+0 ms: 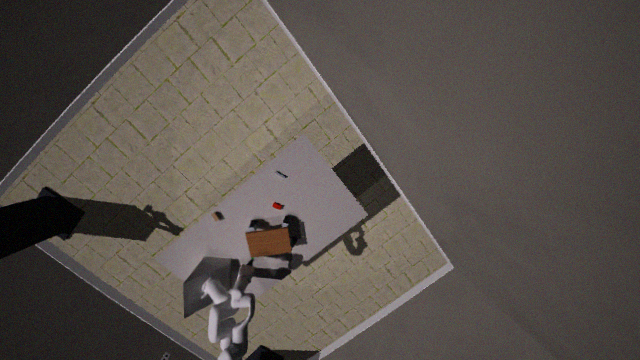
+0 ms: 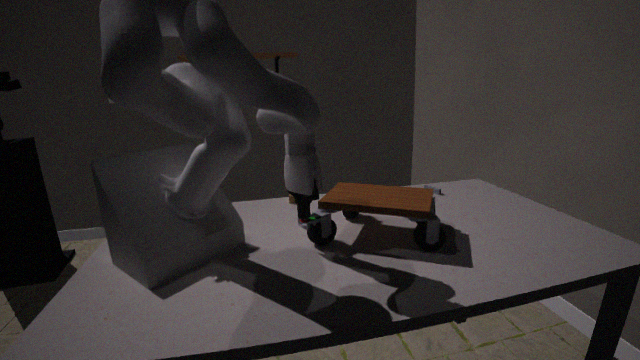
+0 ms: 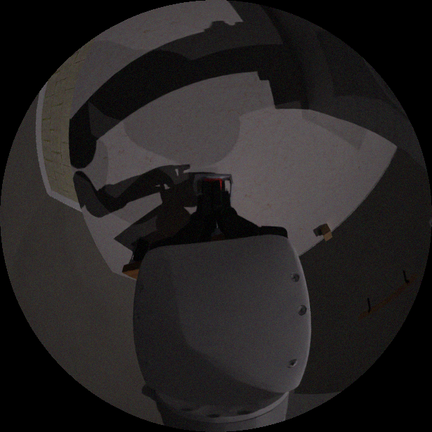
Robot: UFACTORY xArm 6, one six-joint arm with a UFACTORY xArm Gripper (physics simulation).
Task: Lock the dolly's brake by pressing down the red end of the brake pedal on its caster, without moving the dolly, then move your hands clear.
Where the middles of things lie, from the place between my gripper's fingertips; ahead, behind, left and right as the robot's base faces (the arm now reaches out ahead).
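Labels:
There is the dolly (image 2: 417, 204), and I see it 30 mm below my hand. It is also 20 mm to the left of my hand, and 220 mm ahead of it.

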